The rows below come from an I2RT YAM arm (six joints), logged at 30 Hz.
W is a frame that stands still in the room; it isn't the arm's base.
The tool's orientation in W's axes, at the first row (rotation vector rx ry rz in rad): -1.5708, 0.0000, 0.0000
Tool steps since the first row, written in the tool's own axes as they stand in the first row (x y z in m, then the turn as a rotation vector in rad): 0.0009, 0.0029, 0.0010, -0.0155, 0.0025, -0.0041; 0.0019, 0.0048, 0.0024, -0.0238, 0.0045, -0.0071; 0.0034, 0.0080, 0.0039, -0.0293, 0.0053, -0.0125; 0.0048, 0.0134, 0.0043, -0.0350, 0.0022, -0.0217; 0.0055, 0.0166, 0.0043, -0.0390, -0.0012, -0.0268; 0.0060, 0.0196, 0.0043, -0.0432, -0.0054, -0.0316; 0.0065, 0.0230, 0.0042, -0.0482, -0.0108, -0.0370; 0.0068, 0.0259, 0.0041, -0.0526, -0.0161, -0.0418; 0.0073, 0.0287, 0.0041, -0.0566, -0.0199, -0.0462; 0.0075, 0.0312, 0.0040, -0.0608, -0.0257, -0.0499; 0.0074, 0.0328, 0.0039, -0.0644, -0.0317, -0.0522; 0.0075, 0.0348, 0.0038, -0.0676, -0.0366, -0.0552
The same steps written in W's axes. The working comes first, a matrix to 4 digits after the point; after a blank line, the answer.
The tool's axes in the first row as the columns of a matrix, in W's axes (used below as rounded here):
1.0000, 0.0000, 0.0000
0.0000, 0.0000, 1.0000
0.0000, -1.0000, 0.0000

0.0009, 0.0010, -0.0029, -0.0155, -0.0041, -0.0025; 0.0019, 0.0024, -0.0048, -0.0238, -0.0071, -0.0045; 0.0034, 0.0039, -0.0080, -0.0293, -0.0125, -0.0053; 0.0048, 0.0043, -0.0134, -0.0350, -0.0217, -0.0022; 0.0055, 0.0043, -0.0166, -0.0390, -0.0268, 0.0012; 0.0060, 0.0043, -0.0196, -0.0432, -0.0316, 0.0054; 0.0065, 0.0042, -0.0230, -0.0482, -0.0370, 0.0108; 0.0068, 0.0041, -0.0259, -0.0526, -0.0418, 0.0161; 0.0073, 0.0041, -0.0287, -0.0566, -0.0462, 0.0199; 0.0075, 0.0040, -0.0312, -0.0608, -0.0499, 0.0257; 0.0074, 0.0039, -0.0328, -0.0644, -0.0522, 0.0317; 0.0075, 0.0038, -0.0348, -0.0676, -0.0552, 0.0366
